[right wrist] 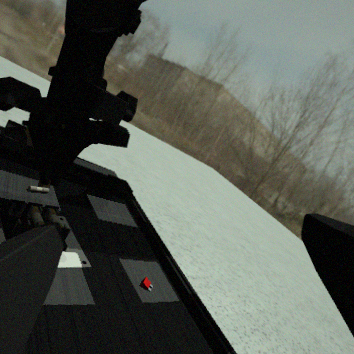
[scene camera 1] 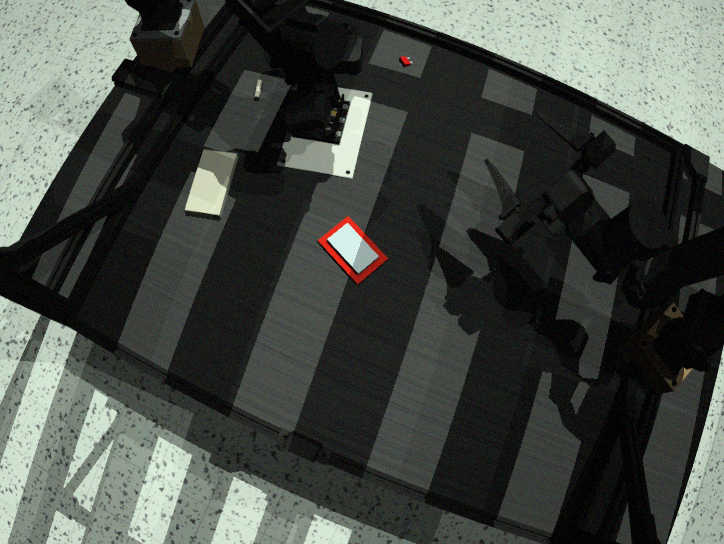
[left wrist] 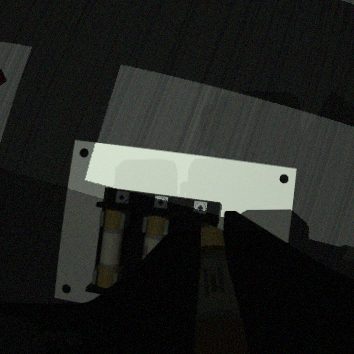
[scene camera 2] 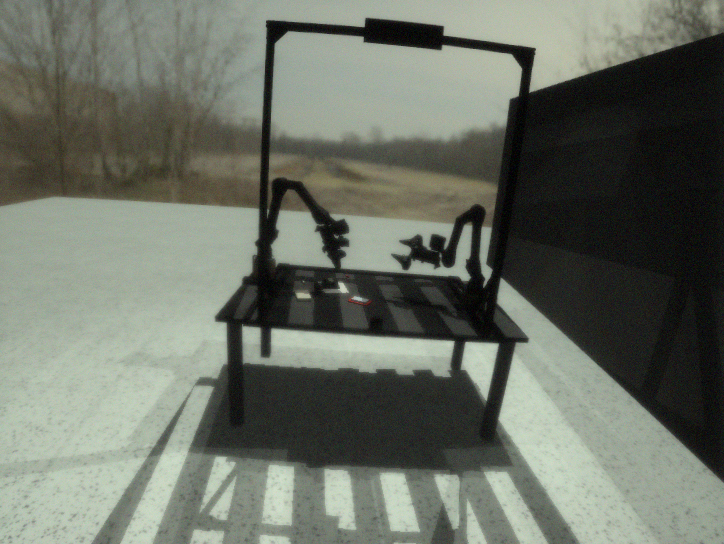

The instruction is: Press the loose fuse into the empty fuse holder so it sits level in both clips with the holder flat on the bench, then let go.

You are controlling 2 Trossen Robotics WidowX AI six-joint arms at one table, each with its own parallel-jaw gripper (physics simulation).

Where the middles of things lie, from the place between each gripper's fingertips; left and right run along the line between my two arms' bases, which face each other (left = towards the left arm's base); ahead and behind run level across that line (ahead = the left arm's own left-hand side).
I see the red-framed card [scene camera 1: 347,244] 150 mm behind my left hand, 130 mm to the right of it and 100 mm below it. From my left hand the other things lie so: beige block [scene camera 1: 208,194] 180 mm behind, 120 mm to the left, 100 mm below.
My right hand is 22 cm above the red-framed card, 17 cm past it and 12 cm to the right of it. Also, from my right hand: beige block 37 cm to the left, 22 cm below, 21 cm behind.
